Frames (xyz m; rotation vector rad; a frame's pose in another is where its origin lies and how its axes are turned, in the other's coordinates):
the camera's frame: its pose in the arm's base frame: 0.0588 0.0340 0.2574 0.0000 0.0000 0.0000
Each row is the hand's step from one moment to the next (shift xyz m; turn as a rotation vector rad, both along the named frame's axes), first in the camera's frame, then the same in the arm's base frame.
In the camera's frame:
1: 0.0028 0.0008 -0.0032 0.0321 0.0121 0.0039
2: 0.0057 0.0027 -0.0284 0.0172 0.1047 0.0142
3: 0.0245 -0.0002 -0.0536 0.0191 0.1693 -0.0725
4: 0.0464 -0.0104 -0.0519 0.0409 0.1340 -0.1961
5: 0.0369 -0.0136 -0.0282 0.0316 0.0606 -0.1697
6: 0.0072 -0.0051 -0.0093 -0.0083 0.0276 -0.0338
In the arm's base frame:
1: 0.0028 0.0008 -0.0032 0.0321 0.0121 0.0039
2: 0.0057 0.0027 -0.0284 0.0172 0.1047 0.0142
3: 0.0245 -0.0002 -0.0536 0.0191 0.1693 -0.0725
4: 0.0464 -0.0104 -0.0519 0.0409 0.1340 -0.1961
5: 0.0369 -0.0136 -0.0282 0.0316 0.0606 -0.1697
6: 0.0072 -0.0051 -0.0093 -0.0083 0.0276 -0.0338

